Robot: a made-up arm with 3 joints. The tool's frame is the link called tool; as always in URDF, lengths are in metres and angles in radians. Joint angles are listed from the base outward.
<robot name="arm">
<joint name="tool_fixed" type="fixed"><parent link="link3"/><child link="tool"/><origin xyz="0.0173 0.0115 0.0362" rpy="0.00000 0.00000 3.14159"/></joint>
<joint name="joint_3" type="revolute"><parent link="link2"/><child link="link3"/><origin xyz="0.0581 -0.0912 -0.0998"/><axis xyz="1 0 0"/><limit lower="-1.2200" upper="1.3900"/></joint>
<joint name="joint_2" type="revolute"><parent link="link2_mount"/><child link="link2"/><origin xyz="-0.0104 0.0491 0.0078"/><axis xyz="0 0 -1"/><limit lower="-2.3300" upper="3.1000"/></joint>
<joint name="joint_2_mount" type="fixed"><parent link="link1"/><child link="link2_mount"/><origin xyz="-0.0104 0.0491 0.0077"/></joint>
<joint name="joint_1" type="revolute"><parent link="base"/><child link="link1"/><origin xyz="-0.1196 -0.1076 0.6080"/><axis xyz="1 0 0"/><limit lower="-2.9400" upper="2.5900"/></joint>
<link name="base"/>
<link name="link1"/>
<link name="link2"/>
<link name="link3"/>
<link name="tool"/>
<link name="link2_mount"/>
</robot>
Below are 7 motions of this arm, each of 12 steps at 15 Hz.
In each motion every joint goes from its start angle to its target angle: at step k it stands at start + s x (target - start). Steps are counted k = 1, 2, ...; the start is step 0. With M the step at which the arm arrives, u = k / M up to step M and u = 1 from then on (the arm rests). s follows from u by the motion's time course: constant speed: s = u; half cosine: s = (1 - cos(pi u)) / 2; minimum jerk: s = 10 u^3 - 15 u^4 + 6 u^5.
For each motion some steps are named. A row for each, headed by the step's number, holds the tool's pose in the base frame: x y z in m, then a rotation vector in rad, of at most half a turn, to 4 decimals.
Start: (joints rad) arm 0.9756 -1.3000 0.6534
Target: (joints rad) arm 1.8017 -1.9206 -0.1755
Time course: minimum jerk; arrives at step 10
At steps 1, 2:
1: -0.0204 0.0125 0.7007 0.2358 1.3404 -1.2646
2: -0.0233 0.0103 0.7092 0.2972 1.3205 -1.2460

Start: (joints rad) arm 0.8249 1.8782 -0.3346
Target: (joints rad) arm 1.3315 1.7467 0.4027
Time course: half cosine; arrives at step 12
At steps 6, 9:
6: -0.2370 -0.0446 0.6245 0.8805 -0.7302 1.1748
9: -0.2440 -0.0506 0.6335 0.8014 -0.9964 1.0153

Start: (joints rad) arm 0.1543 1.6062 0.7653
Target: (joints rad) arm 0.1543 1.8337 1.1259
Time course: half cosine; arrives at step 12
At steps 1, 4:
1: -0.2515 -0.0731 0.5624 -0.4902 -0.6929 1.3885
4: -0.2579 -0.0667 0.5619 -0.5666 -0.7276 1.3166

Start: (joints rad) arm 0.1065 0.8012 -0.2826
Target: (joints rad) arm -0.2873 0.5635 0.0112
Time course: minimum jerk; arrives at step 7
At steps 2, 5, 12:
2: -0.1357 -0.1106 0.5559 0.1385 0.2264 2.3684
5: -0.1223 -0.1276 0.5629 -0.0779 0.3320 2.5238
12: -0.1194 -0.1306 0.5648 -0.1111 0.3553 2.5576

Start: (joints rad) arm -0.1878 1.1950 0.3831
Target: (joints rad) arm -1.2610 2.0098 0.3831
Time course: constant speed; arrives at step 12
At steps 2, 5, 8, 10, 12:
2: -0.2138 -0.1218 0.5637 -0.5296 -0.0151 1.8430
5: -0.2317 -0.1195 0.5591 -0.7823 0.2091 1.6513
8: -0.2457 -0.1196 0.5482 -1.0570 0.3831 1.4395
10: -0.2527 -0.1231 0.5382 -1.2498 0.4703 1.2904
12: -0.2576 -0.1305 0.5272 -1.4486 0.5338 1.1370

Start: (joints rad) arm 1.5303 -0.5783 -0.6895
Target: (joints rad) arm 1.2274 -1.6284 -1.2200
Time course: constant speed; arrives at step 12
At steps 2, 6, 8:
2: -0.0460 -0.0315 0.7093 0.9513 0.9147 -2.4985
6: -0.0573 -0.0093 0.7323 1.3428 0.4994 -2.3198
8: -0.0668 0.0033 0.7400 1.5258 0.3148 -2.1925

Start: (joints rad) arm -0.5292 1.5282 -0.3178
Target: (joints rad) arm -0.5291 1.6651 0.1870
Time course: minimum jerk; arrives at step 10
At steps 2, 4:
2: -0.2076 -0.1167 0.5521 -0.1865 0.6396 1.4760
4: -0.2146 -0.1133 0.5530 -0.2917 0.5310 1.4853

